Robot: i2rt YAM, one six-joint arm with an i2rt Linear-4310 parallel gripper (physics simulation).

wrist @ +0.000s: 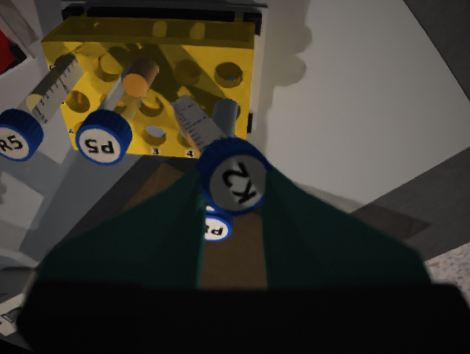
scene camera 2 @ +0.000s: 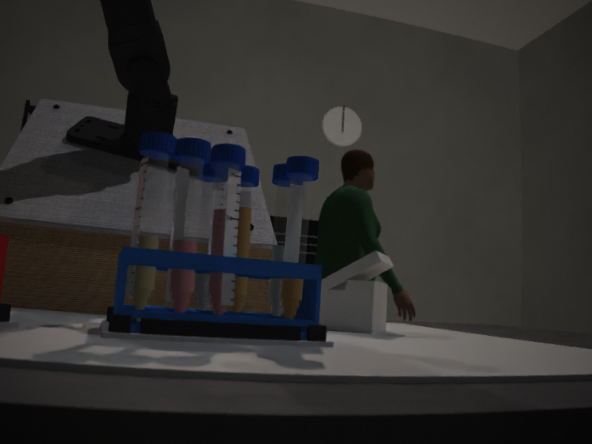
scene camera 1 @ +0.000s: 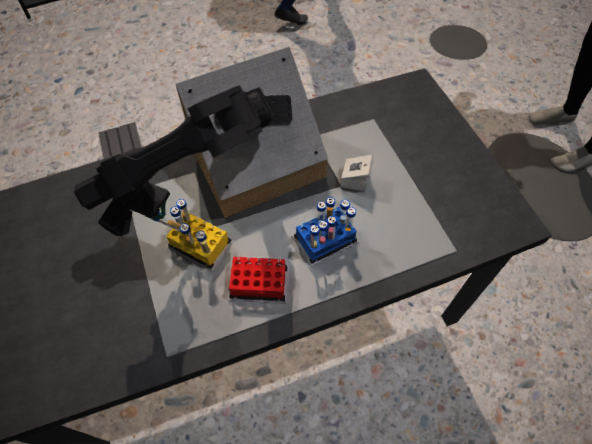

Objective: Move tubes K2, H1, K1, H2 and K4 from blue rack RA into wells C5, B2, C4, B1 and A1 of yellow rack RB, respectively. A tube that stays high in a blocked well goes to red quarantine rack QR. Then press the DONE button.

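Places are measured from the arm's base along level axes (x back, y right, z up), in centimetres.
Pixels of known places: gripper, fingertip midpoint: [wrist: 233,178] [scene camera 1: 159,214].
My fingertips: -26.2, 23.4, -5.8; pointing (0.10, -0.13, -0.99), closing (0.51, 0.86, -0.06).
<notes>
For each thing: its top centre in the pictures, then the offset to it from my fingertips, as dx, dy, dz. "pt": a spot on its surface instead. Level surfaces: height alone.
- tube K2, middle of its top: [wrist: 179,233] [scene camera 1: 165,210] -0.2, -1.9, +2.0
- yellow rack RB, middle of its top: [wrist: 149,105] [scene camera 1: 196,234] -0.2, -6.9, -9.7
- P5, surface spot: [wrist: 102,139] pt -2.8, -5.1, -2.2
- P8, middle of its top: [wrist: 212,229] [scene camera 1: 180,202] +4.6, -4.2, -2.2
- Blue rack RA, middle of its top: [scene camera 2: 214,258] [scene camera 1: 326,229] -1.5, -39.9, -9.7
- Red rack QR, middle of its top: [scene camera 1: 257,273] -12.5, -22.0, -9.7
- small white box, middle of its top: [scene camera 2: 353,252] [wrist: 6,327] [scene camera 1: 358,162] +17.2, -50.7, -7.0
- grey mat, its level: dz -15.0
My gripper [scene camera 1: 159,214] [wrist: 233,178] is shut on tube K2 [scene camera 1: 167,221] [wrist: 237,181] by its blue cap. K2 is tilted, its body over the yellow rack RB [scene camera 1: 192,252] [wrist: 225,37]; whether its tip is in a well I cannot tell. In the wrist view, tubes R5 [wrist: 20,135], P5 [wrist: 102,139] and P8 [wrist: 217,226] stand in this rack, with P8's cap partly hidden behind K2. Blue rack RA [scene camera 1: 327,250] [scene camera 2: 310,271] holds several blue-capped tubes, their labels too small to read. Red rack QR [scene camera 1: 258,291] [scene camera 2: 2,270] shows no tubes.
A large box [scene camera 1: 285,165] [scene camera 2: 50,270] with a sloping grey top stands behind the racks. A small white box [scene camera 1: 356,172] [scene camera 2: 352,305] with a dark mark on top stands at the back right of the grey mat [scene camera 1: 400,215]. A person [scene camera 2: 347,225] stands beyond the table.
</notes>
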